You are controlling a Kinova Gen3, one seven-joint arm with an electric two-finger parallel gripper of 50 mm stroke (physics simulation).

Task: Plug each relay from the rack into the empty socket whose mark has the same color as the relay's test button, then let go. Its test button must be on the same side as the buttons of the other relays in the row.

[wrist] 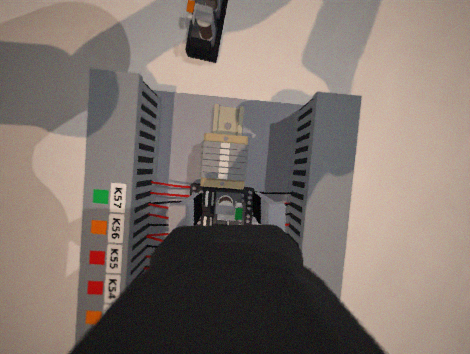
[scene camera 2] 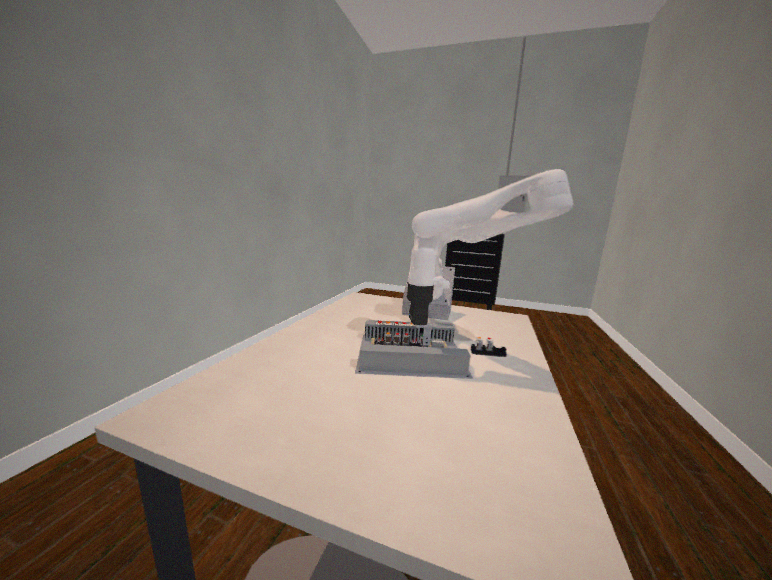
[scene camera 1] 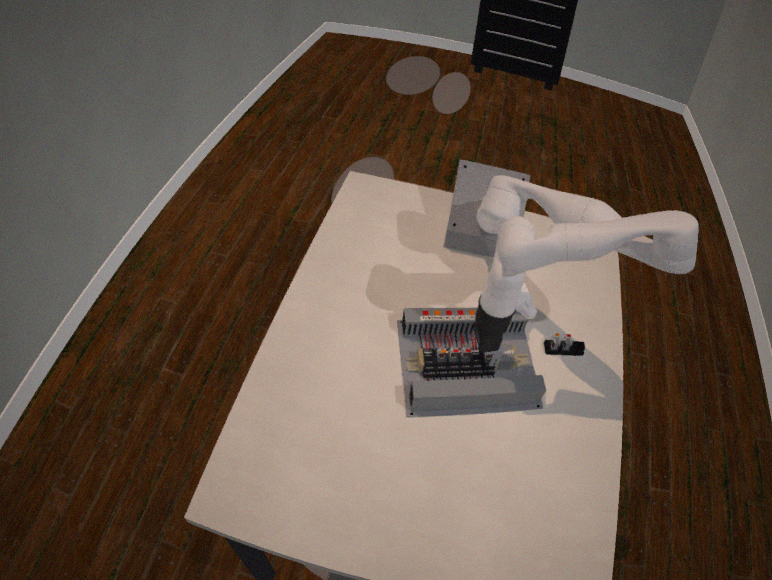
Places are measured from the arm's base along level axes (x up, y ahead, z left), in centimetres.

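Pixels of known places: gripper, between the fingertips: (wrist: 227, 203) (scene camera 2: 424, 340) (scene camera 1: 490, 354).
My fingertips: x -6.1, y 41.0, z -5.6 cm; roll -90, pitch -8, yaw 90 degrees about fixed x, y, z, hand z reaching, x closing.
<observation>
Behind a point stands the place of what it marks.
My gripper (scene camera 1: 491, 359) {x -6.1, y 41.0, z -5.6 cm} (scene camera 2: 426, 339) {x -6.1, y 41.0, z -5.6 cm} (wrist: 227, 203) {x -6.1, y 41.0, z -5.6 cm} is open, its fingers low on both sides of a clear relay (wrist: 225, 202) {x -3.9, y 40.7, z -5.1 cm} at the K57 end of the socket row. Nothing is gripped. That relay's green button faces away from the colored marks; a green mark (wrist: 100, 196) {x -4.7, y 29.6, z -6.2 cm} is beside K57. An orange mark (wrist: 98, 227) {x -4.7, y 29.7, z -9.0 cm} is at K56 and a red mark (wrist: 97, 257) {x -4.7, y 29.9, z -11.7 cm} at K55; their sockets are hidden under the gripper body. Several relays (scene camera 1: 455, 356) {x -5.4, y 42.1, z -13.9 cm} (scene camera 2: 397, 339) {x -5.8, y 42.0, z -13.8 cm} stand farther along the row. The black rack (scene camera 1: 577, 348) {x -10.7, y 35.9, z 19.8 cm} (scene camera 2: 499, 352) {x -9.7, y 37.9, z 18.8 cm} (wrist: 202, 53) {x -9.7, y 35.9, z 10.6 cm} holds an orange-button relay (scene camera 1: 556, 341) {x -6.4, y 36.9, z 12.1 cm} (scene camera 2: 478, 343) {x -7.4, y 37.1, z 12.1 cm} (wrist: 203, 21) {x -6.4, y 36.3, z 11.6 cm} and a red-button relay (scene camera 1: 567, 341) {x -6.3, y 37.0, z 15.1 cm} (scene camera 2: 489, 344) {x -7.4, y 37.3, z 15.5 cm}.
Grey slotted wire ducts (scene camera 1: 477, 394) {x -4.7, y 52.6, z -10.1 cm} (scene camera 2: 413, 359) {x -6.8, y 52.6, z -9.2 cm} (wrist: 334, 150) {x -4.7, y 50.1, z 0.8 cm} flank the row. A grey terminal block (wrist: 224, 160) {x -6.4, y 40.1, z -1.4 cm} with beige ends sits on the rail beyond the K57 end. Red and black wires run from the ducts to the sockets. The rack stands beside the panel, past the terminal block.
</observation>
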